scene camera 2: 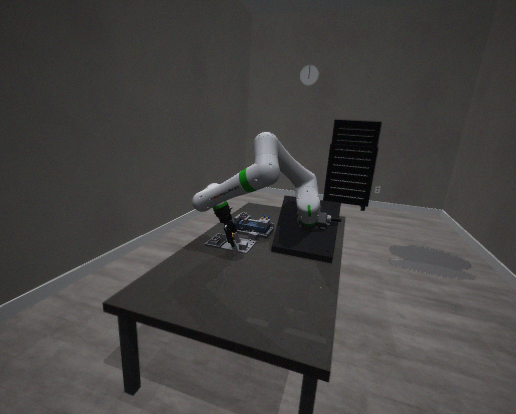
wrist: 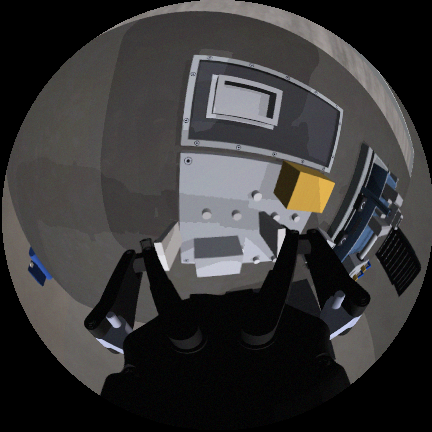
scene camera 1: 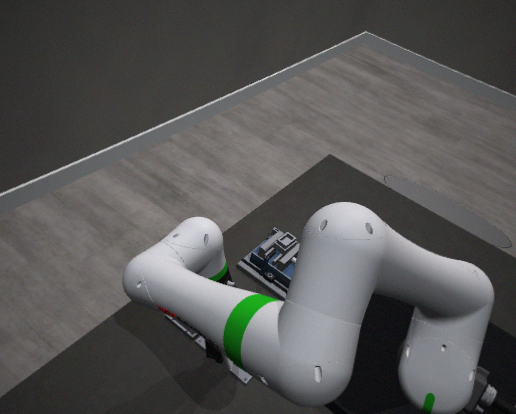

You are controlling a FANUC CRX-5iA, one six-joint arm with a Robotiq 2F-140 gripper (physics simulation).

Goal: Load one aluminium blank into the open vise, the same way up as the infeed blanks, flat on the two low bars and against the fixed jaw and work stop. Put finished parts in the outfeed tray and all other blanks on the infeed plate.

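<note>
A light grey aluminium blank stands on the infeed plate. My gripper is low over the plate, with one finger on each side of this blank. The fingers are open, and a gap shows between the blank and each finger. The outfeed tray lies beyond the plate and holds a part with a rectangular pocket. The blue vise is at the right in the wrist view. A light grey piece with a square recess shows on top of it in scene camera 1.
A yellow block shows by the plate's corner nearest the vise, beside the right finger. Several short round pins stand up from the plate. The arm's black base plate lies beside the vise. The arm hides much of the plate and tray in scene camera 1.
</note>
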